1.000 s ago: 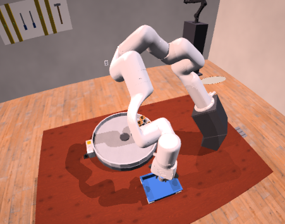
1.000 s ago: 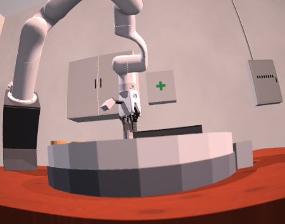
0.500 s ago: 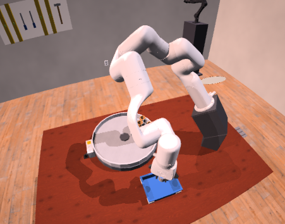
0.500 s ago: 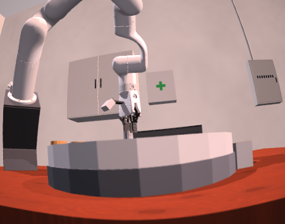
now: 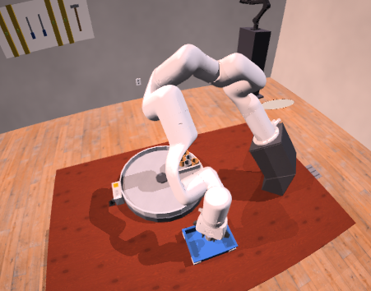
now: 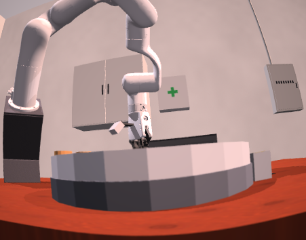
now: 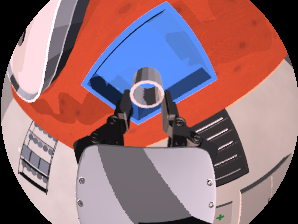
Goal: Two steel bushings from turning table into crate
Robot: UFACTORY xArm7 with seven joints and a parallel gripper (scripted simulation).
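Right now the blue crate is 80 mm below my hand, 10 mm to the right of it and 10 mm behind it. The rest, counted from my hand: round grey turning table 380 mm to the right, 60 mm below, 40 mm ahead.
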